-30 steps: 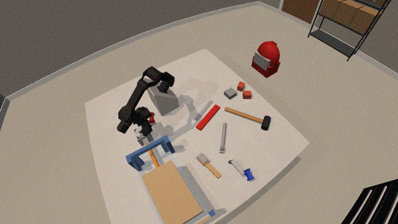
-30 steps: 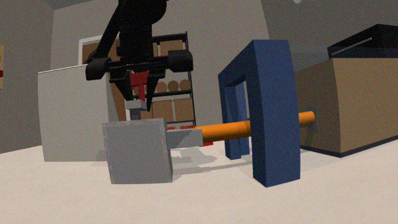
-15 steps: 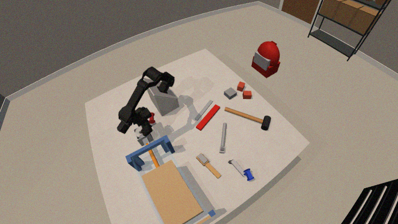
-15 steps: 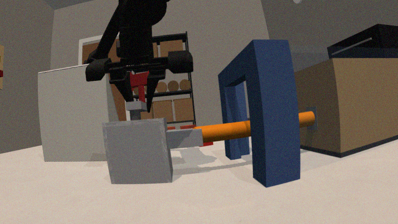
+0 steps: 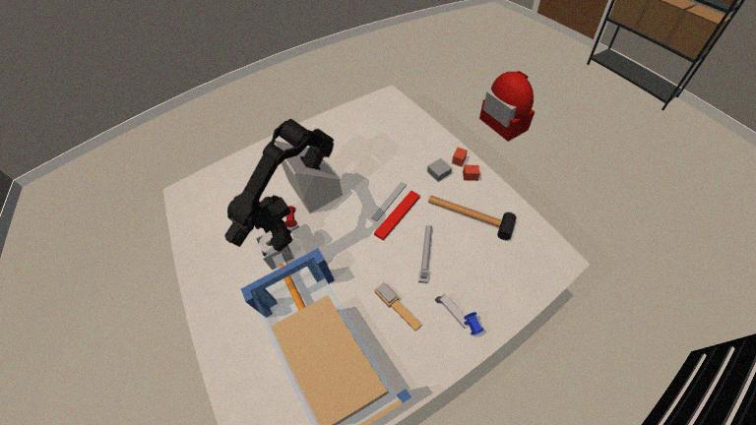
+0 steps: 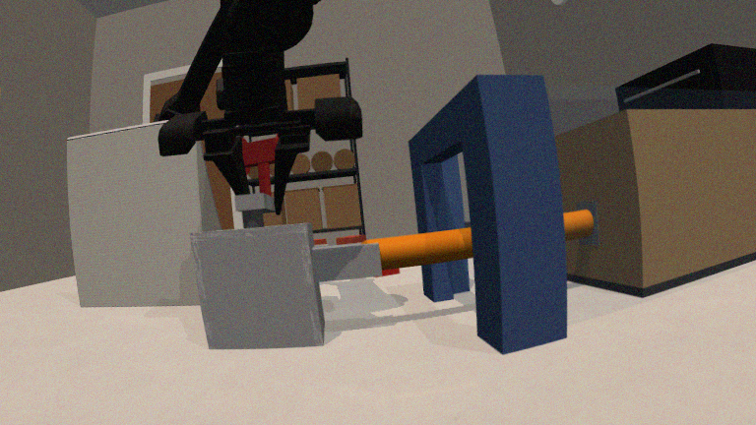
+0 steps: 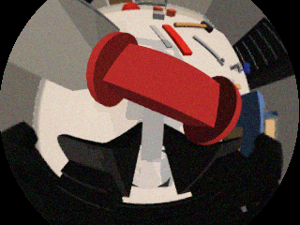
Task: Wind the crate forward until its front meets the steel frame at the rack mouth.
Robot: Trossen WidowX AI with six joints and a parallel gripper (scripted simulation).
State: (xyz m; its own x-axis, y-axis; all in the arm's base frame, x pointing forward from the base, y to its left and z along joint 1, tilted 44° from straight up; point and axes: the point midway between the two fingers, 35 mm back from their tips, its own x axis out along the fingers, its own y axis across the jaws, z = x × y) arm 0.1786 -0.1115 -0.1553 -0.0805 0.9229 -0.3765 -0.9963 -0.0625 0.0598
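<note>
Right now my gripper tip is 20 mm to the right of the red knob and 50 mm below it. From my gripper tip the other things lie so: grey winch 10 mm behind, 80 mm to the right, 70 mm below; then blue steel frame 160 mm ahead, 80 mm to the right, 10 mm above; then red-knobbed crank 10 mm to the right, 20 mm above.
</note>
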